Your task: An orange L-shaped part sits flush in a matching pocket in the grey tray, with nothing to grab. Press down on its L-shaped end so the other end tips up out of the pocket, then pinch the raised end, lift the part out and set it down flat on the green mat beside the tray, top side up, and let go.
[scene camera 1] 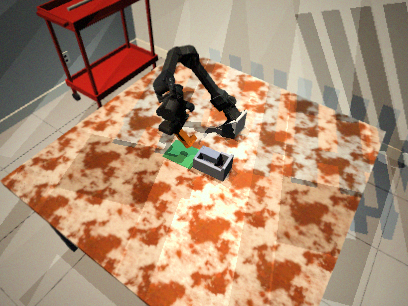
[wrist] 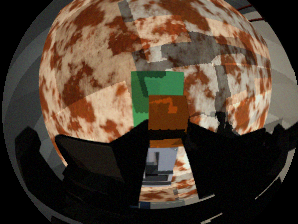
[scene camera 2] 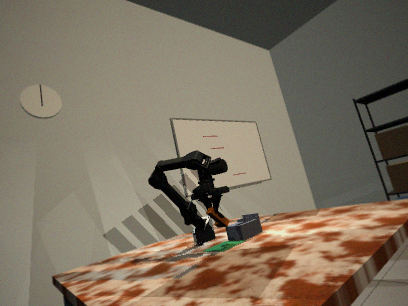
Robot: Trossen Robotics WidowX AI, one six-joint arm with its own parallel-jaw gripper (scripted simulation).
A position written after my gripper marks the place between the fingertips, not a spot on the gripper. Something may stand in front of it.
My gripper (scene camera 2: 213,213) carries an orange L-shaped part (wrist: 169,120). Also in view: a green mat (wrist: 144,83).
My gripper shows as well in the wrist view (wrist: 164,123).
